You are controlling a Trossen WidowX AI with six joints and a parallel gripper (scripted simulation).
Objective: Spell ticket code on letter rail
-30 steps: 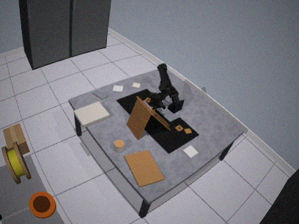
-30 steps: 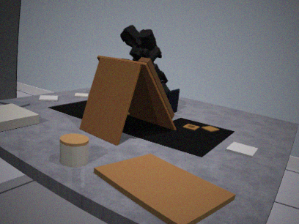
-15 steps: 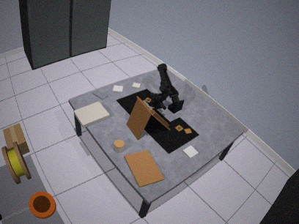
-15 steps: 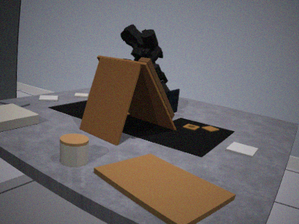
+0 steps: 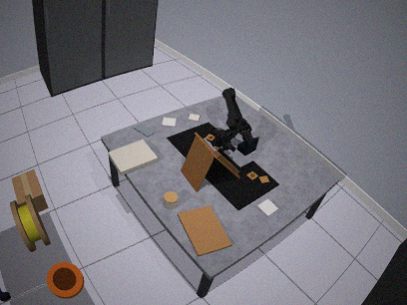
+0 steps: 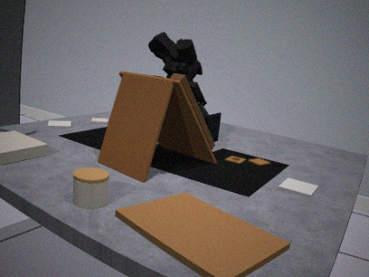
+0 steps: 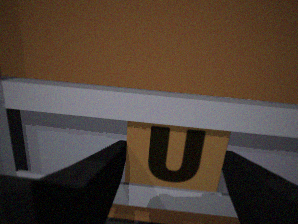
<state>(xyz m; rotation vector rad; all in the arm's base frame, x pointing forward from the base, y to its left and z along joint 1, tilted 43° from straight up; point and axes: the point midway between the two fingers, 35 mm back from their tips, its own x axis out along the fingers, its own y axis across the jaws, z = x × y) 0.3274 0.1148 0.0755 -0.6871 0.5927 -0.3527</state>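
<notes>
Now: the white ticket 8 cm below my gripper tip, 6 cm behind it and 3 cm to the left of it. The rest, counted from my gripper tip: lidded jar 38 cm ahead, 14 cm below, 10 cm to the left; flat orange panel 36 cm to the left, 33 cm ahead, 17 cm below; black mat 18 cm below, 16 cm behind, 3 cm to the right.
</notes>
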